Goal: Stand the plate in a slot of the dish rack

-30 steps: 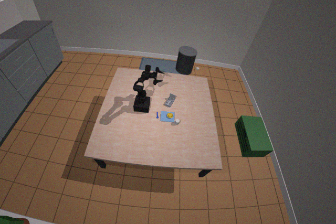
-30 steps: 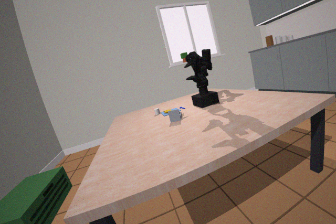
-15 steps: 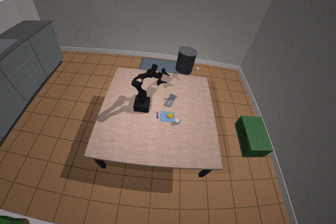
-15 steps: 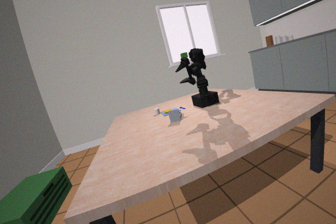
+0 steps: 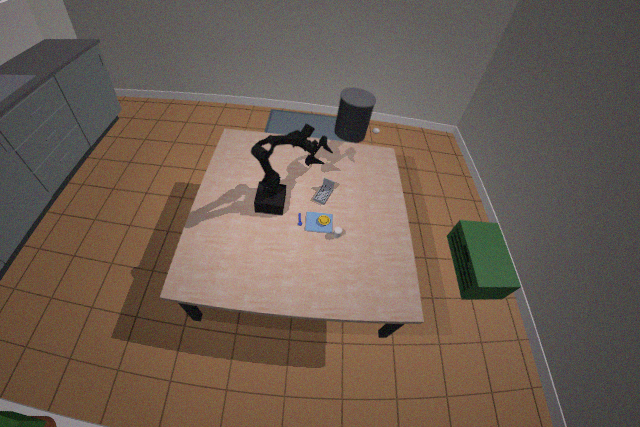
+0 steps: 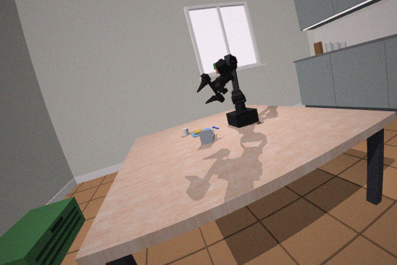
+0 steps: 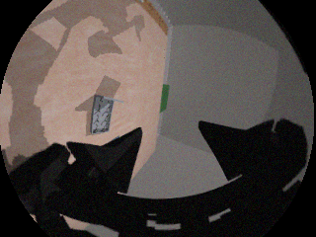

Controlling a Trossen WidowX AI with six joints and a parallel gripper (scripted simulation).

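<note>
My gripper tip is now 40 mm short of the yellow plate, 250 mm to the left of it and 240 mm above it. Also, from my gripper tip: grey dish rack (10 mm ahead, 50 mm to the right, 240 mm below); small blue utensil (100 mm behind, 270 mm to the right, 260 mm below); light blue mat (10 mm ahead, 260 mm to the right, 260 mm below).
</note>
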